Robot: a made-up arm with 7 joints.
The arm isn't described. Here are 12 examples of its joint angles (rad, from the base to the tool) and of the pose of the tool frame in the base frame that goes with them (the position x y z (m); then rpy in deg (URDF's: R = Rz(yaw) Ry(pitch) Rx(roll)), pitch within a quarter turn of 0, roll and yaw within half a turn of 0).
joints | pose
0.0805 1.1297 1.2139 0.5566 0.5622 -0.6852 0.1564 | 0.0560 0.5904 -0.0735 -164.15 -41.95 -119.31
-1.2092 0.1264 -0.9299 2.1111 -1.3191 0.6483 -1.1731 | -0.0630 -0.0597 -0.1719 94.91 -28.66 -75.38
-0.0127 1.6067 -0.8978 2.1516 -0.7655 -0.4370 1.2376 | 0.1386 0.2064 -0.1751 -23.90 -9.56 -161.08
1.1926 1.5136 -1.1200 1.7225 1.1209 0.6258 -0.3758 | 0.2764 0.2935 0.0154 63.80 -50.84 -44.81
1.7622 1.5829 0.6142 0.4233 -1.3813 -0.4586 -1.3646 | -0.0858 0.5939 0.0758 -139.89 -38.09 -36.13
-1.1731 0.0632 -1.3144 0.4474 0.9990 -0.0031 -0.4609 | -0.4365 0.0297 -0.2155 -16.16 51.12 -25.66
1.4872 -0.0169 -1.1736 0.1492 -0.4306 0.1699 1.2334 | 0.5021 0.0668 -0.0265 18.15 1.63 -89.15
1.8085 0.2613 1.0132 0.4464 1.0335 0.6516 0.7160 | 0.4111 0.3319 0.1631 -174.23 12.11 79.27
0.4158 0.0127 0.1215 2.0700 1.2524 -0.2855 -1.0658 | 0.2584 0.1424 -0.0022 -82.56 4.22 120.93
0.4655 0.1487 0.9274 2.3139 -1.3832 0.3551 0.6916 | 0.1197 0.2776 0.0276 114.56 -39.12 -39.31
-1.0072 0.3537 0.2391 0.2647 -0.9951 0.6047 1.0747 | -0.3524 0.3001 -0.3040 -119.97 68.47 -107.33
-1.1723 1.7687 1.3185 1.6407 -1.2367 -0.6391 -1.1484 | 0.3013 0.2740 0.0539 93.28 58.26 -173.17
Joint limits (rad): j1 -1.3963..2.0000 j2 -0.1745..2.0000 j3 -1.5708..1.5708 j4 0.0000..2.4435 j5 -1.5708..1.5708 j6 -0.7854..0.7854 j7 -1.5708..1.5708
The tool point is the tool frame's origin. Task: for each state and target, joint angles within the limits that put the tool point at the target. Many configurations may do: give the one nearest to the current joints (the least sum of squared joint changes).
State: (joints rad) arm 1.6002 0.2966 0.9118 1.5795 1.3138 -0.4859 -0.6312
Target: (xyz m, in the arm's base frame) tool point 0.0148 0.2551 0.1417
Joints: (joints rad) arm 1.5698 0.2506 0.7600 2.3326 1.3138 -0.4859 -0.6312
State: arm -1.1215 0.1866 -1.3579 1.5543 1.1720 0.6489 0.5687
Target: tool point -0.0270 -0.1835 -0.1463
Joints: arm -0.3584 -0.1745 -1.4732 1.7212 1.1720 0.6489 0.5687
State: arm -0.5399 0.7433 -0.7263 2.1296 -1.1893 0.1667 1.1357
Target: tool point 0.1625 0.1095 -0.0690
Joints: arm -0.1352 0.8253 -0.2085 2.4415 -1.1893 0.1667 1.1357
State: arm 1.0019 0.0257 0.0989 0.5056 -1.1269 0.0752 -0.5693
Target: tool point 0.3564 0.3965 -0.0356
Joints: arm 0.9040 0.5511 0.4113 0.8900 -1.1269 0.0752 -0.5693
